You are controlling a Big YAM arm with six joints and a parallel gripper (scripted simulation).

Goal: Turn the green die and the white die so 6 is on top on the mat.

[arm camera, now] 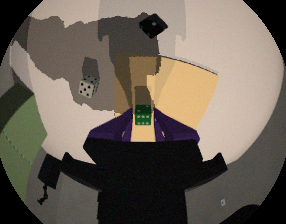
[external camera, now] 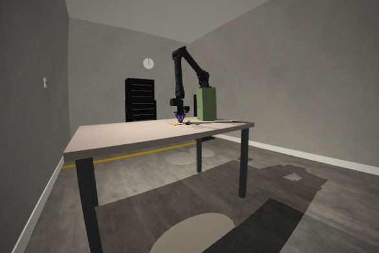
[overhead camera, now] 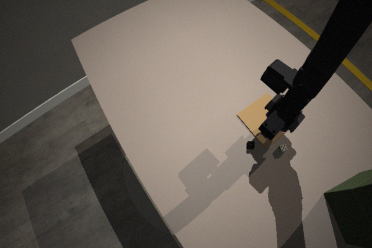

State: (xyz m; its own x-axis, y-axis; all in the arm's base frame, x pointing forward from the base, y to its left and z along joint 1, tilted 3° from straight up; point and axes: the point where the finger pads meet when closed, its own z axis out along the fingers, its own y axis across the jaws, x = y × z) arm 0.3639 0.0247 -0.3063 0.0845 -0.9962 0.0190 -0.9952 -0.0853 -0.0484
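The green die lies right at my hand. From my hand the other things lie so: black die: 11 cm to the left, 1 cm below; tan mat: 3 cm ahead, 1 cm below; white die: 7 cm behind, 3 cm to the left, 1 cm below.
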